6 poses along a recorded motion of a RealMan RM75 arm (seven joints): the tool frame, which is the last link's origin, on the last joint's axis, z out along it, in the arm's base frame.
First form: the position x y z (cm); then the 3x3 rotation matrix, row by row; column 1 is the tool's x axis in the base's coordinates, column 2 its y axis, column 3 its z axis. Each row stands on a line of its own.
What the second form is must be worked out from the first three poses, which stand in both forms.
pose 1, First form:
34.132 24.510 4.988
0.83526 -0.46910 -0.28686
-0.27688 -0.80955 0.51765
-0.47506 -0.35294 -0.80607
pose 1, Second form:
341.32 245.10 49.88
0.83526 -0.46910 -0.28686
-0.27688 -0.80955 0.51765
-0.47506 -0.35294 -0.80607

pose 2, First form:
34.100 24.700 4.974
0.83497 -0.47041 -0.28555
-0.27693 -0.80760 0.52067
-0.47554 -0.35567 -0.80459
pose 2, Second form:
341.00 247.00 49.74
0.83497 -0.47041 -0.28555
-0.27693 -0.80760 0.52067
-0.47554 -0.35567 -0.80459

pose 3, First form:
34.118 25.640 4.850
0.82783 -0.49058 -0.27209
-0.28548 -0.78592 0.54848
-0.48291 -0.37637 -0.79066
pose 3, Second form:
341.18 256.40 48.50
0.82783 -0.49058 -0.27209
-0.28548 -0.78592 0.54848
-0.48291 -0.37637 -0.79066

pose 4, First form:
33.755 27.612 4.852
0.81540 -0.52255 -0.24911
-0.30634 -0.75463 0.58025
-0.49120 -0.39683 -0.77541
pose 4, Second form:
337.55 276.12 48.52
0.81540 -0.52255 -0.24911
-0.30634 -0.75463 0.58025
-0.49120 -0.39683 -0.77541

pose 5, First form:
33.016 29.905 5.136
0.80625 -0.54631 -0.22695
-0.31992 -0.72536 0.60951
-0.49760 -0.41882 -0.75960
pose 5, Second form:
330.16 299.05 51.36
0.80625 -0.54631 -0.22695
-0.31992 -0.72536 0.60951
-0.49760 -0.41882 -0.75960

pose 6, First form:
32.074 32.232 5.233
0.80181 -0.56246 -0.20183
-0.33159 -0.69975 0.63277
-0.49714 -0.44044 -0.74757
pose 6, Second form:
320.74 322.32 52.33
0.80181 -0.56246 -0.20183
-0.33159 -0.69975 0.63277
-0.49714 -0.44044 -0.74757

